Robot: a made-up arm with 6 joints. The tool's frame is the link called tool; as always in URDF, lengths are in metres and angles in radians. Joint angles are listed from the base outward.
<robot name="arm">
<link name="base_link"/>
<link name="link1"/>
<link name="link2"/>
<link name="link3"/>
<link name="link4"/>
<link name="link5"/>
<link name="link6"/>
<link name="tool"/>
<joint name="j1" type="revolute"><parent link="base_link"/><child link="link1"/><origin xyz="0.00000 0.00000 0.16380"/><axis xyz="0 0 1"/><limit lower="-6.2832" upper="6.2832"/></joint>
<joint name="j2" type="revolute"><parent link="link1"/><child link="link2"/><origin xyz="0.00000 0.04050 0.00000"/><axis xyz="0 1 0"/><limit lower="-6.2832" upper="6.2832"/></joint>
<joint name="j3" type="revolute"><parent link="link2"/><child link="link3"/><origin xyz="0.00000 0.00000 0.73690"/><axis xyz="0 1 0"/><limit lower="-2.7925" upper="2.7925"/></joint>
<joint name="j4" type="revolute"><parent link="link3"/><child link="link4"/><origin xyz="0.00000 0.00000 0.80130"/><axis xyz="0 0 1"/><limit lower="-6.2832" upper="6.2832"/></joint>
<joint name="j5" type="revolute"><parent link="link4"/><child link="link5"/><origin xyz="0.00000 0.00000 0.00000"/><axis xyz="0 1 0"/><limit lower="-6.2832" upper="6.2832"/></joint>
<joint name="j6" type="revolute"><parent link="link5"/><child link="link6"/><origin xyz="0.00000 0.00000 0.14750"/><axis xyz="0 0 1"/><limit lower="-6.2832" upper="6.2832"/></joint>
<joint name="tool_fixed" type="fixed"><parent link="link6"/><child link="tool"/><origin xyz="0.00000 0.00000 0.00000"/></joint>
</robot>
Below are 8 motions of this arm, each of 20 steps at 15 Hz.
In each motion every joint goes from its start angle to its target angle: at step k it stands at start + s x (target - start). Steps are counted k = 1, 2, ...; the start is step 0. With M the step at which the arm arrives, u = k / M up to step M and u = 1 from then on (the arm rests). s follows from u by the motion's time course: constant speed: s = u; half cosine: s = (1 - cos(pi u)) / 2; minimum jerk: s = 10 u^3 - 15 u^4 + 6 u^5.
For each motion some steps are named. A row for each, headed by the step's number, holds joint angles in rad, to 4 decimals.
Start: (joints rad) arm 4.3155 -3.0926 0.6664 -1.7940 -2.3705 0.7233
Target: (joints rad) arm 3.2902 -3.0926 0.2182 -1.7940 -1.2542 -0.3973
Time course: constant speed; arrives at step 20
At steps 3, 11, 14, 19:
3: 4.1617 -3.0926 0.5992 -1.7940 -2.2031 0.5552
11: 3.7516 -3.0926 0.4199 -1.7940 -1.7565 0.1070
14: 3.5978 -3.0926 0.3527 -1.7940 -1.5891 -0.0611
19: 3.3415 -3.0926 0.2406 -1.7940 -1.3100 -0.3413

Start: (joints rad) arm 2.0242 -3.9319 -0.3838 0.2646 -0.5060 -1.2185
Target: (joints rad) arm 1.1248 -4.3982 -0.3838 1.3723 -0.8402 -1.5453
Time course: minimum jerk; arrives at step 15
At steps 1, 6, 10, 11, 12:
1: 2.0218 -3.9331 -0.3838 0.2676 -0.5069 -1.2194
6: 1.7387 -4.0799 -0.3838 0.6162 -0.6121 -1.3222
10: 1.3136 -4.3003 -0.3838 1.1398 -0.7701 -1.4767
11: 1.2344 -4.3414 -0.3838 1.2373 -0.7995 -1.5055
12: 1.1769 -4.3712 -0.3838 1.3081 -0.8208 -1.5264

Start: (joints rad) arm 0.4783 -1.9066 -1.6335 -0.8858 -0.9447 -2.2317
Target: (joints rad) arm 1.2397 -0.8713 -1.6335 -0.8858 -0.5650 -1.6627
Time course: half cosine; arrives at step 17
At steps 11, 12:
11: 1.0287 -1.1582 -1.6335 -0.8858 -0.6702 -1.8204
12: 1.0884 -1.0770 -1.6335 -0.8858 -0.6404 -1.7758

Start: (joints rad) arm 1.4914 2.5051 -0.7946 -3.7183 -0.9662 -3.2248
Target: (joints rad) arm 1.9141 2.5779 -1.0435 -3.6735 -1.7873 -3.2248
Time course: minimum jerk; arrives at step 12
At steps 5, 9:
5: 1.6379 2.5303 -0.8809 -3.7028 -1.2508 -3.2248
9: 1.8703 2.5704 -1.0177 -3.6781 -1.7023 -3.2248

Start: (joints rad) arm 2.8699 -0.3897 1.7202 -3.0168 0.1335 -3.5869
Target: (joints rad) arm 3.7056 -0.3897 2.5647 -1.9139 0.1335 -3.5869
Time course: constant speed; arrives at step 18
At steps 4, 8, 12, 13, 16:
4: 3.0556 -0.3897 1.9079 -2.7717 0.1335 -3.5869
8: 3.2413 -0.3897 2.0955 -2.5266 0.1335 -3.5869
12: 3.4270 -0.3897 2.2832 -2.2815 0.1335 -3.5869
13: 3.4735 -0.3897 2.3301 -2.2203 0.1335 -3.5869
16: 3.6127 -0.3897 2.4709 -2.0364 0.1335 -3.5869

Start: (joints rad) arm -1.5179 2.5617 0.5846 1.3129 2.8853 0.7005
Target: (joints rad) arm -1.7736 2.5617 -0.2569 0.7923 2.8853 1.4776
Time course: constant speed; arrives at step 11
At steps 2, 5, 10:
2: -1.5644 2.5617 0.4316 1.2182 2.8853 0.8418
5: -1.6341 2.5617 0.2021 1.0763 2.8853 1.0537
10: -1.7504 2.5617 -0.1804 0.8396 2.8853 1.4070

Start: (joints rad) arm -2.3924 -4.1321 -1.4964 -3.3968 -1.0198 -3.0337
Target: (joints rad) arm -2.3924 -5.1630 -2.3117 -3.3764 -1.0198 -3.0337
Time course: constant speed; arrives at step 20
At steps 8, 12, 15, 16, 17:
8: -2.3924 -4.5445 -1.8225 -3.3886 -1.0198 -3.0337
12: -2.3924 -4.7506 -1.9856 -3.3846 -1.0198 -3.0337
15: -2.3924 -4.9053 -2.1079 -3.3815 -1.0198 -3.0337
16: -2.3924 -4.9568 -2.1486 -3.3805 -1.0198 -3.0337
17: -2.3924 -5.0084 -2.1894 -3.3795 -1.0198 -3.0337

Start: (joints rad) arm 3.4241 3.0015 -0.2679 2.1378 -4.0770 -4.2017
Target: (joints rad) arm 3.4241 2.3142 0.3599 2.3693 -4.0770 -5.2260
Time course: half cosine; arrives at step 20
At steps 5, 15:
5: 3.4241 2.9008 -0.1760 2.1717 -4.0770 -4.3517
15: 3.4241 2.4149 0.2680 2.3354 -4.0770 -5.0760

